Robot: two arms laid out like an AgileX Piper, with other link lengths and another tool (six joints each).
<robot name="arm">
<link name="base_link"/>
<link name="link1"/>
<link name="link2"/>
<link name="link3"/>
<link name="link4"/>
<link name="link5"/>
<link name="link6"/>
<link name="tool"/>
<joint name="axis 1" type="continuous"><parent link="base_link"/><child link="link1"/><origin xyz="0 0 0.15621" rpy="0 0 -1.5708"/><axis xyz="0 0 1"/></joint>
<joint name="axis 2" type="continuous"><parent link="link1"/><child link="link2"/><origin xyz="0 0 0" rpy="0 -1.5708 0"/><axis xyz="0 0 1"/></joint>
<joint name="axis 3" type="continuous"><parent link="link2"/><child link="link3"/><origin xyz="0.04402 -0.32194 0" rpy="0 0 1.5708"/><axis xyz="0 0 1"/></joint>
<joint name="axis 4" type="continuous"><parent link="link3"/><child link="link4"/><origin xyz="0.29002 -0.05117 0" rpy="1.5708 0 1.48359"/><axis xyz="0 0 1"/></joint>
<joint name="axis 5" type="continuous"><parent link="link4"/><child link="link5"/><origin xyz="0 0 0" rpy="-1.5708 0 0"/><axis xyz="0 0 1"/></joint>
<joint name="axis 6" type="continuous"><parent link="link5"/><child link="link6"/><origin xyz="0 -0.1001 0" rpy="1.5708 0 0"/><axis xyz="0 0 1"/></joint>
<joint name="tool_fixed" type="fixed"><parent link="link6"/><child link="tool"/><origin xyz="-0.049 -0.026 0.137" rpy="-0.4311 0 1.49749"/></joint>
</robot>
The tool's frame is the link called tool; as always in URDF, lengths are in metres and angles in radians. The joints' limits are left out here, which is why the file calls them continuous.
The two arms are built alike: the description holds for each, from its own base.
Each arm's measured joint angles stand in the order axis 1, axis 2, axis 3, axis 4, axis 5, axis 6.
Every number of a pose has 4 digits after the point. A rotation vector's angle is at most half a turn.
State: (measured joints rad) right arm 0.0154 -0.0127 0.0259 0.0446 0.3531 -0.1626; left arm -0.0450 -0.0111 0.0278 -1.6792 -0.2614 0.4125
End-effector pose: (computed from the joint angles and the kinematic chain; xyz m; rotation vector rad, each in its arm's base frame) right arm 0.2109 -0.0130 0.2279 0.9201 1.2416 1.2170; left arm 0.1899 0.0903 0.2914 -0.3362 1.4405 0.6690
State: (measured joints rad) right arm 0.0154 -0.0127 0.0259 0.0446 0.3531 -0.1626; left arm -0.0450 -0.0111 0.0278 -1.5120 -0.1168 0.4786
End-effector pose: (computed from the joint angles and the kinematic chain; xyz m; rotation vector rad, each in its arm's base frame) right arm 0.2109 -0.0130 0.2279 0.9201 1.2416 1.2170; left arm 0.1985 0.0473 0.3082 -0.0553 1.3499 0.7284
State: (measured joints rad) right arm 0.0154 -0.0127 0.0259 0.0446 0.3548 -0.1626; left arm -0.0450 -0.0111 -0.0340 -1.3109 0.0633 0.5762
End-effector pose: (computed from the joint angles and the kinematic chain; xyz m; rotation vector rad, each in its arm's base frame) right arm 0.2109 -0.0130 0.2275 0.9212 1.2430 1.2165; left arm 0.1944 -0.0097 0.3418 0.2727 1.1715 0.8009
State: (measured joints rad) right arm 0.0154 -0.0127 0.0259 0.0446 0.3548 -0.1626; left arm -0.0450 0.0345 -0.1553 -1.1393 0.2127 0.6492
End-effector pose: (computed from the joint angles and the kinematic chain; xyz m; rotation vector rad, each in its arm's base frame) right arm 0.2109 -0.0130 0.2275 0.9212 1.2430 1.2165; left arm 0.1838 -0.0541 0.3795 0.5238 1.0011 0.8678
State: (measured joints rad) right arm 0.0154 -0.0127 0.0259 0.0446 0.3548 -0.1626; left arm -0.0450 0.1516 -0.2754 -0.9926 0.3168 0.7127
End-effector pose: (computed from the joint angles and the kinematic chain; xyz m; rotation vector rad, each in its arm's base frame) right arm 0.2109 -0.0130 0.2275 0.9212 1.2430 1.2165; left arm 0.1900 -0.0828 0.3965 0.7500 0.9106 0.9335
